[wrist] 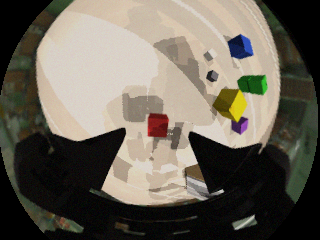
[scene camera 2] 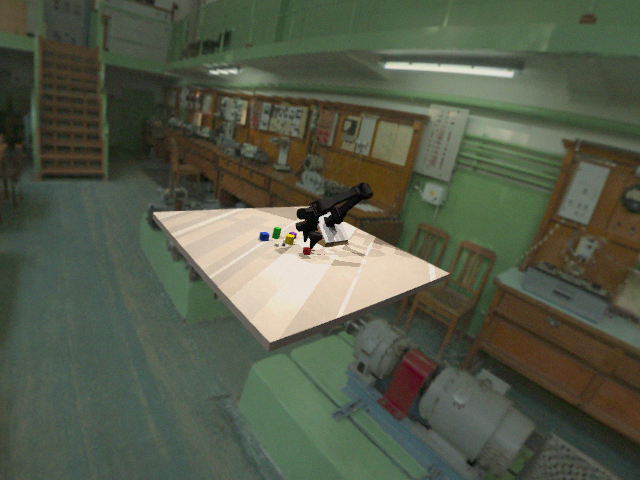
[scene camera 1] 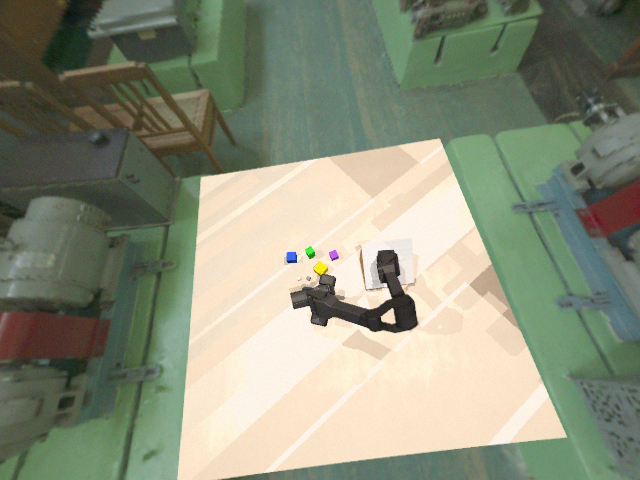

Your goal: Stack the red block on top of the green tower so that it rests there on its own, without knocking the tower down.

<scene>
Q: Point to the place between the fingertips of my gripper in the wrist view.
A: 157,133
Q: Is my gripper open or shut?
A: Open.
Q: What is my gripper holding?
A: Nothing.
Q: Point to a yellow block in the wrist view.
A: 230,103
</scene>
